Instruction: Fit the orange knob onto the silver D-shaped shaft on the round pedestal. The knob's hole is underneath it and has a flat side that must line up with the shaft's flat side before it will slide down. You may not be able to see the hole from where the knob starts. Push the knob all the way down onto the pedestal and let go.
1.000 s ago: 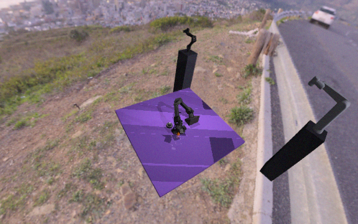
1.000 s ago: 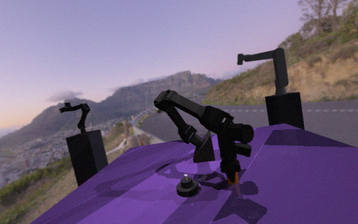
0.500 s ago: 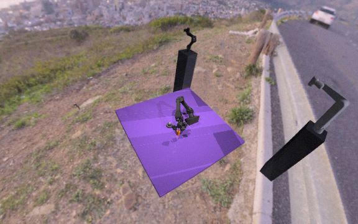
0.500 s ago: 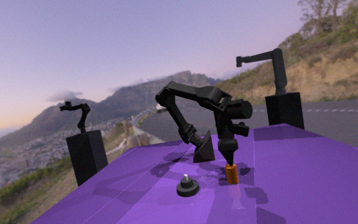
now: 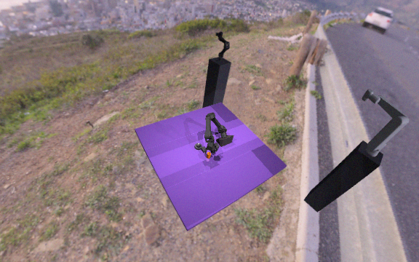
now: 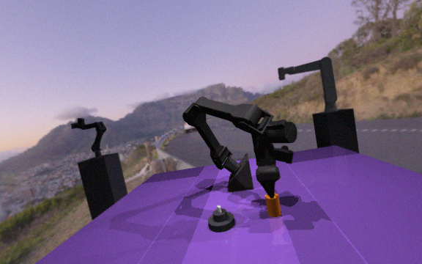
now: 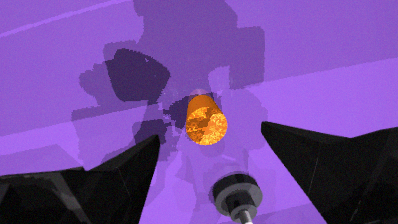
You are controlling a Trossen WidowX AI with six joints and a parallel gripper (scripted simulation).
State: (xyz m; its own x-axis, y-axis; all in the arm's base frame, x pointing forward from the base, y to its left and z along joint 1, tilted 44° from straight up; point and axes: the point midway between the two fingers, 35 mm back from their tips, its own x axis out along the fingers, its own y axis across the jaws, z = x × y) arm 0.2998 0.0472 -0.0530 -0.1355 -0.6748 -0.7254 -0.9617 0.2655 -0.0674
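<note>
Right now my gripper tip is 30 mm above the orange knob. Round my gripper tip: round pedestal 170 mm to the right, 50 mm below.
</note>
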